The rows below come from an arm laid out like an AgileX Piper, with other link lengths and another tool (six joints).
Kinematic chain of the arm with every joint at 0, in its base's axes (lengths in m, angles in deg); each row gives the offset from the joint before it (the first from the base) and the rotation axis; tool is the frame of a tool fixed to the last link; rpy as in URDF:
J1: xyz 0 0 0.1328 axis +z
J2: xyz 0 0 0 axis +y
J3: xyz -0.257 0 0.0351 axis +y
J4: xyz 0.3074 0 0.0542 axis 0.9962 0 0.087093
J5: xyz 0 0 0 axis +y
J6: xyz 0.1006 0 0.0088 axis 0.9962 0 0.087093
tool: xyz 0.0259 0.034 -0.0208 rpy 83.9 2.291 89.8
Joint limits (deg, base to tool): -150..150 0..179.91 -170..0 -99.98..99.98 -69.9..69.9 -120..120
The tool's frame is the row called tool.
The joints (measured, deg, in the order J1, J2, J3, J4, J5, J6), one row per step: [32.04, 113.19, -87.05, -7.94, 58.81, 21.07]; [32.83, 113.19, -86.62, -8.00, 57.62, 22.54]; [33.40, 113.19, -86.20, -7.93, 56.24, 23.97]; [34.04, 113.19, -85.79, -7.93, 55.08, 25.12]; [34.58, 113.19, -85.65, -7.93, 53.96, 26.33]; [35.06, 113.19, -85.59, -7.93, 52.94, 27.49]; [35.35, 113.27, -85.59, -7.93, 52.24, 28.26]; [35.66, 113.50, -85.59, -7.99, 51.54, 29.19]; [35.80, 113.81, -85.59, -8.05, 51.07, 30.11]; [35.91, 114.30, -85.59, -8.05, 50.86, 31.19]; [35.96, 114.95, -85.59, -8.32, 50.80, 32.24]
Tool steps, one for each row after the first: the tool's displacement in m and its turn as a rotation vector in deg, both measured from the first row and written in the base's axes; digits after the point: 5 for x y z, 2 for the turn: [-0.00212, 0.00634, -0.00193, 0.73, -0.63, -0.47]; [-0.00311, 0.01174, -0.00364, 1.69, -1.33, -1.14]; [-0.00492, 0.01702, -0.00537, 2.42, -1.88, -1.47]; [-0.00551, 0.02223, -0.00555, 3.32, -2.61, -1.96]; [-0.00582, 0.02707, -0.00527, 4.22, -3.30, -2.46]; [-0.00574, 0.03023, -0.00545, 4.81, -3.73, -2.82]; [-0.00566, 0.03350, -0.00680, 5.32, -4.07, -3.29]; [-0.00512, 0.03538, -0.00891, 5.63, -4.17, -3.96]; [-0.00484, 0.03687, -0.01255, 5.74, -3.89, -4.87]; [-0.00431, 0.03729, -0.01770, 5.44, -3.54, -5.72]
